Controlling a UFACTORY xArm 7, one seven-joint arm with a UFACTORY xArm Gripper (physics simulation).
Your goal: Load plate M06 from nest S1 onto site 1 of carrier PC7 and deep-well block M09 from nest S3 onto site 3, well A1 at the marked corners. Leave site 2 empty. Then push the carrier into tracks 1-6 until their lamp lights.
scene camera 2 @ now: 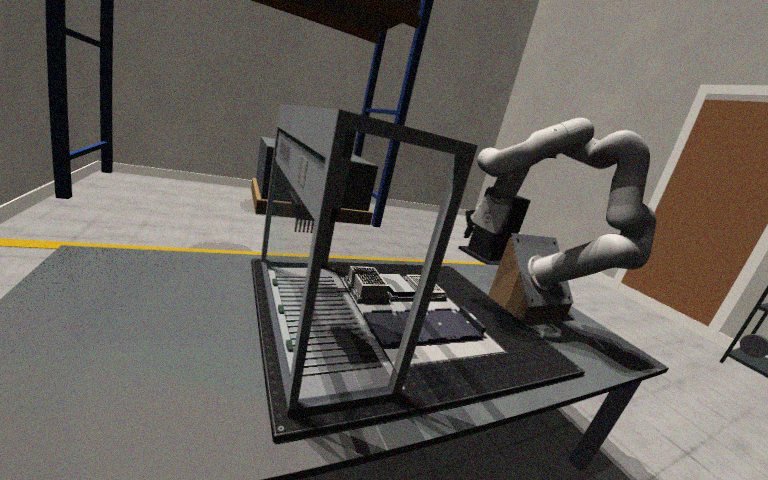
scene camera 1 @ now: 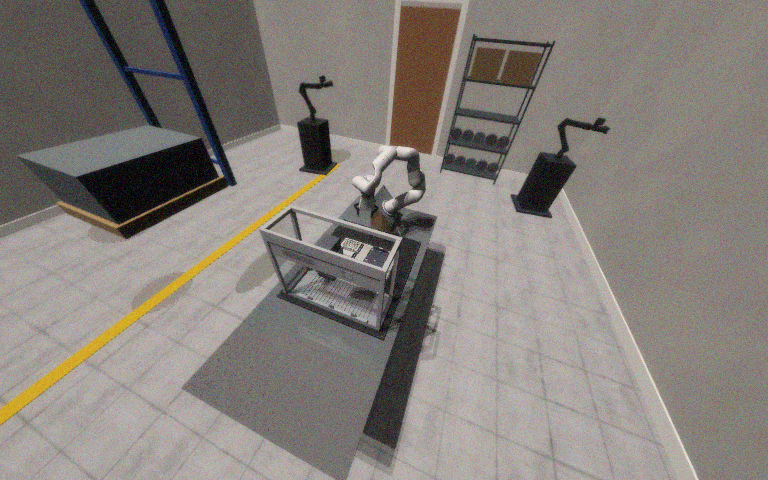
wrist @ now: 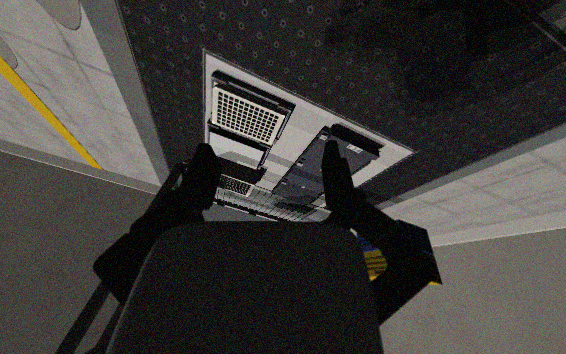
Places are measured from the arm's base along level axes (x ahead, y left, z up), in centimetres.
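Pixels of known places: gripper, fingertip midpoint: (scene camera 2: 477,244) (scene camera 1: 364,216) (wrist: 269,154); arm's base, link origin: (scene camera 2: 539,273) (scene camera 1: 387,208).
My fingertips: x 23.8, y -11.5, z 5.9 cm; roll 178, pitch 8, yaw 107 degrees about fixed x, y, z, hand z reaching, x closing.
For each thing: its top centre in the pictures, then the offset to it from my fingertips.
- dark carrier, top centre: (wrist: 312,184) (scene camera 2: 427,318) (scene camera 1: 371,263) dx +26.6, dy +13.1, dz -16.4 cm
- flat white nest piece, top centre: (wrist: 235,152) (scene camera 2: 396,282) dx +23.1, dy -7.5, dz -16.7 cm
My gripper (wrist: 269,154) (scene camera 1: 366,215) is open and empty, above the deck on the robot's side of the nests. A white gridded plate (wrist: 247,116) (scene camera 2: 415,279) lies in the nest nearest the robot. A taller white deep-well block (wrist: 236,185) (scene camera 2: 370,284) (scene camera 1: 351,245) stands in the nest farthest from the robot; in the wrist view it shows between the fingers. The dark carrier (wrist: 306,172) (scene camera 2: 453,324) (scene camera 1: 376,256) lies beside the nests, with no labware on it. Its label is blurred. The slotted tracks (scene camera 2: 325,316) lie beyond. No lit lamp can be made out.
A flat white nest piece (wrist: 235,151) (scene camera 2: 399,284) sits between plate and block. A grey frame (scene camera 2: 404,130) (scene camera 1: 334,255) with a panel across its front stands over the tracks. Its uprights (scene camera 2: 436,243) rise near the carrier and labware. Several green pieces (scene camera 2: 280,309) line the tracks' far edge.
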